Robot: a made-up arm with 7 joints. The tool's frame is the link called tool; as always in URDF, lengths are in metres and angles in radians. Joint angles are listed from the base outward.
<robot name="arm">
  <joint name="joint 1" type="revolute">
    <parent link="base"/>
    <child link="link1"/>
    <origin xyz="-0.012 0.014 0.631" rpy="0 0 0"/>
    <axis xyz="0 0 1"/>
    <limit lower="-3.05" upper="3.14"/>
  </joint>
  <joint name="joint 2" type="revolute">
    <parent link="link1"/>
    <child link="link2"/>
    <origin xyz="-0.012 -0.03 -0.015" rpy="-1.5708 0 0"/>
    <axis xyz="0 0 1"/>
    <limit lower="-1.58" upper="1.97"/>
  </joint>
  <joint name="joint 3" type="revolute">
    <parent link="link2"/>
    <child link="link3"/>
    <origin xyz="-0.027 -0.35 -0.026" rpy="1.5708 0 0"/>
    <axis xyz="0 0 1"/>
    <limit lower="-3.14" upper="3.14"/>
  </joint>
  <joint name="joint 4" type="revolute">
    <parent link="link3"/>
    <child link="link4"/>
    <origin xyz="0.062 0.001 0.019" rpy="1.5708 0 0"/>
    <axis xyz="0 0 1"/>
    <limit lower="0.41" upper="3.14"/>
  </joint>
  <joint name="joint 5" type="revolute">
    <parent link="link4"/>
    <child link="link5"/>
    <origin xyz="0.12 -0.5 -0.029" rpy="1.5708 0 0"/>
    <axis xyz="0 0 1"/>
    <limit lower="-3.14" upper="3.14"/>
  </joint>
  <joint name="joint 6" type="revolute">
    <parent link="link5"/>
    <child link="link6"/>
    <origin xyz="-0.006 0.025 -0.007" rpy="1.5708 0 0"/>
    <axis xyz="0 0 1"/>
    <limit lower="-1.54" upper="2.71"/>
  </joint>
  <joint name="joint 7" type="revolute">
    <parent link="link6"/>
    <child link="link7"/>
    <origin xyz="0.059 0.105 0.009" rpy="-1.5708 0 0"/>
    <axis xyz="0 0 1"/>
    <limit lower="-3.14" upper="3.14"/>
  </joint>
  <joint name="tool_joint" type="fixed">
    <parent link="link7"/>
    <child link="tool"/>
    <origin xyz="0.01 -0.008 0.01" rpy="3.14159 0 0"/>
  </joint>
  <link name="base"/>
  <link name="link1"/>
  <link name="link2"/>
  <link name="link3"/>
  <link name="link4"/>
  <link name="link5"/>
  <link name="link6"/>
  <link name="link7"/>
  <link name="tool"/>
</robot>
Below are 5 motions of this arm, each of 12 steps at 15 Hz.
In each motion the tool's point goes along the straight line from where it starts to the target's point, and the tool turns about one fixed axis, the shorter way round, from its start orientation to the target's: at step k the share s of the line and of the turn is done. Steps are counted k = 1, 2, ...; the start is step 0. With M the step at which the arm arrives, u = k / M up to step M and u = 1 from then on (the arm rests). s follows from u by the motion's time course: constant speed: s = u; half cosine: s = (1 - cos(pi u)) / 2; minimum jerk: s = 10 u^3 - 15 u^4 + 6 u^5.
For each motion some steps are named. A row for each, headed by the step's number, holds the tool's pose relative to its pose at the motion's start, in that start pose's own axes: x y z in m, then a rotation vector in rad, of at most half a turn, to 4 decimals.
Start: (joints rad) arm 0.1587 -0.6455 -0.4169 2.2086 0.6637 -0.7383 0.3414
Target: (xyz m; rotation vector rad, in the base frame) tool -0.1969 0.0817 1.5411 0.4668 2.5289 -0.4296
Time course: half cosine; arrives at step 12
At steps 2, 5, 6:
2: -0.0171 0.0147 0.0118 0.0677 0.0078 0.0508
5: -0.0947 0.0813 0.0650 0.3746 0.0433 0.2812
6: -0.1278 0.1097 0.0877 0.5054 0.0585 0.3793

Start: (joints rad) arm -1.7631 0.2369 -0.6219 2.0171 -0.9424 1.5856 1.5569
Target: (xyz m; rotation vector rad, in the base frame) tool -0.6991 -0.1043 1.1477 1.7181 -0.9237 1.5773
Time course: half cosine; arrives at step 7
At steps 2, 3, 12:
2: 0.0252 -0.0180 -0.0540 -0.0469 -0.1126 0.0380
3: 0.0521 -0.0372 -0.1115 -0.0969 -0.2325 0.0784
12: 0.1341 -0.0956 -0.2867 -0.2493 -0.5980 0.2016

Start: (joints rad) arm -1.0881 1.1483 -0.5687 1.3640 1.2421 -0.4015 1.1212
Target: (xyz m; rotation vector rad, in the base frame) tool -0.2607 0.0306 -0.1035 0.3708 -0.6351 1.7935
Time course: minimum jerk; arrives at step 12
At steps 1, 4, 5, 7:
1: 0.0018 -0.0038 0.0004 -0.0072 -0.0023 -0.0020
4: 0.0727 -0.1587 0.0170 -0.2985 -0.0948 -0.0837
5: 0.1201 -0.2620 0.0281 -0.4929 -0.1566 -0.1382
7: 0.2264 -0.4939 0.0530 -0.9291 -0.2953 -0.2605

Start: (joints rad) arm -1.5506 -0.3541 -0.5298 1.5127 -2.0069 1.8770 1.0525
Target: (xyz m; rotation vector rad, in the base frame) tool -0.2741 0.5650 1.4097 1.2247 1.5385 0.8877
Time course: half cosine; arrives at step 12
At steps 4, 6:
4: -0.0176 -0.1546 -0.1296 0.2081 0.1610 -0.5156
6: -0.0351 -0.3092 -0.2591 0.4162 0.3220 -1.0313

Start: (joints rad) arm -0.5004 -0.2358 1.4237 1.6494 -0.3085 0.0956 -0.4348
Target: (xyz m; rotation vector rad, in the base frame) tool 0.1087 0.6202 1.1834 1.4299 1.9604 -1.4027
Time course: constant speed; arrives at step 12
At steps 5, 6, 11, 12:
5: 0.0202 0.0167 0.0104 -0.2269 -0.1272 0.5902
6: 0.0242 0.0201 0.0125 -0.2722 -0.1526 0.7083
11: 0.0444 0.0368 0.0230 -0.4991 -0.2798 1.2985
12: 0.0485 0.0402 0.0251 -0.5445 -0.3052 1.4165

